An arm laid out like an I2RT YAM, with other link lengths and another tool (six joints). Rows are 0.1 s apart.
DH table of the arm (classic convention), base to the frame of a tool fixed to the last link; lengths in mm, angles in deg. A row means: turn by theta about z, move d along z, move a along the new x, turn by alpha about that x. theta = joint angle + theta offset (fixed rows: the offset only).
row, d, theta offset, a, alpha
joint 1, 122.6, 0, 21, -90
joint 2, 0, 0, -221.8, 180
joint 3, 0, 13.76, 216.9, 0
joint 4, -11.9, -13.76, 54.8, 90
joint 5, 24.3, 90, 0, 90
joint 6, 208.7, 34.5, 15.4, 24
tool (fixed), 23, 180, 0, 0
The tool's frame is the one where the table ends.
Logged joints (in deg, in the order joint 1, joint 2, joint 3, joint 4, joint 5, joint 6), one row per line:
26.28 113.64 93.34 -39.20 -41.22 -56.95
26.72 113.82 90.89 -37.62 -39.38 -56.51
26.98 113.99 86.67 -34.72 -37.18 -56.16
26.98 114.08 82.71 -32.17 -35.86 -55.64
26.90 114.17 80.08 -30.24 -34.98 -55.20
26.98 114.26 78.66 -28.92 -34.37 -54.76
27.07 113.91 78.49 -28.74 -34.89 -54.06
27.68 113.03 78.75 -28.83 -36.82 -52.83
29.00 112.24 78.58 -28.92 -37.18 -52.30
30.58 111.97 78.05 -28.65 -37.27 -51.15
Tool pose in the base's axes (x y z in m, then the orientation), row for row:
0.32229 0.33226 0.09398 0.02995 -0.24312 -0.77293 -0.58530
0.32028 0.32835 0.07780 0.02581 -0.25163 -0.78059 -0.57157
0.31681 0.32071 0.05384 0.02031 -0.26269 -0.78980 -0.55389
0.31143 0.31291 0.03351 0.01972 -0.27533 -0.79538 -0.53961
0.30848 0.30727 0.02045 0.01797 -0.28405 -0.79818 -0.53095
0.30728 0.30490 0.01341 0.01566 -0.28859 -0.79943 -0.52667
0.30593 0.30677 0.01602 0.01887 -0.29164 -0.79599 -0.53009
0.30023 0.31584 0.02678 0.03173 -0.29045 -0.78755 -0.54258
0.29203 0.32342 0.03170 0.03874 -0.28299 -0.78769 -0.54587
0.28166 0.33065 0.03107 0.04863 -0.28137 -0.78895 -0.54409
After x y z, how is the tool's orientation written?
As a quaternion, w x y z.
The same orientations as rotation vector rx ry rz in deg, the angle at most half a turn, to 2 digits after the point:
-42.95 -136.54 -103.39
-44.56 -138.24 -101.23
-46.68 -140.35 -98.43
-48.95 -141.40 -95.93
-50.55 -142.05 -94.49
-51.43 -142.48 -93.87
-51.87 -141.58 -94.29
-51.25 -138.97 -95.74
-49.72 -138.39 -95.90
-49.14 -137.78 -95.01

